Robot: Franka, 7 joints.
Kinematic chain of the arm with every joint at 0, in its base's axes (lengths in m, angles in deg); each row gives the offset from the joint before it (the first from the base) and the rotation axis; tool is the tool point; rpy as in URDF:
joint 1: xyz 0 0 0.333 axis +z
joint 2: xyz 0 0 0 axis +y
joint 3: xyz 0 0 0.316 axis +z
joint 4: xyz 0.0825 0 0 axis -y
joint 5: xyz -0.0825 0 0.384 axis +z
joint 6: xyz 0 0 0 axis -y
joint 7: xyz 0.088 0 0 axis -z
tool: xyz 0 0 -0.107 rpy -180 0 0
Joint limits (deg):
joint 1: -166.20..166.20
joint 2: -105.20..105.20
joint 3: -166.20..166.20
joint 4: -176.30..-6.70
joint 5: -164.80..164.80
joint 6: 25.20..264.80
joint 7: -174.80..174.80
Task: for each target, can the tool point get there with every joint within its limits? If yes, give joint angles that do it. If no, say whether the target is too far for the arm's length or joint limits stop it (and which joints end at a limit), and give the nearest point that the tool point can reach.
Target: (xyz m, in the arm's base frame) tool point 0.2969 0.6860 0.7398
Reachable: yes | joints 52.86 43.09 33.14 -33.84 -112.22 145.34 -128.97
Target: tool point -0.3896 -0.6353 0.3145
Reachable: yes | joints 54.13 -72.68 -134.18 -35.62 72.25 228.96 -68.83
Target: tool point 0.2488 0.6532 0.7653
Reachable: yes | joints -75.95 -38.87 110.33 -48.56 38.80 123.74 126.25
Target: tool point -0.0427 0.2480 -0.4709
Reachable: no: joint limits stop it (at a limit: joint 2) | nearest point -0.0436 0.2534 -0.3601 | short by 0.111 m
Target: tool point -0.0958 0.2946 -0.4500
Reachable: no: joint limits stop it (at a limit: joint 2) | nearest point -0.0946 0.2910 -0.3603 | short by 0.090 m
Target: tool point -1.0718 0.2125 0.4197
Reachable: no: too far | nearest point -0.8389 0.1663 0.4009 | short by 0.238 m
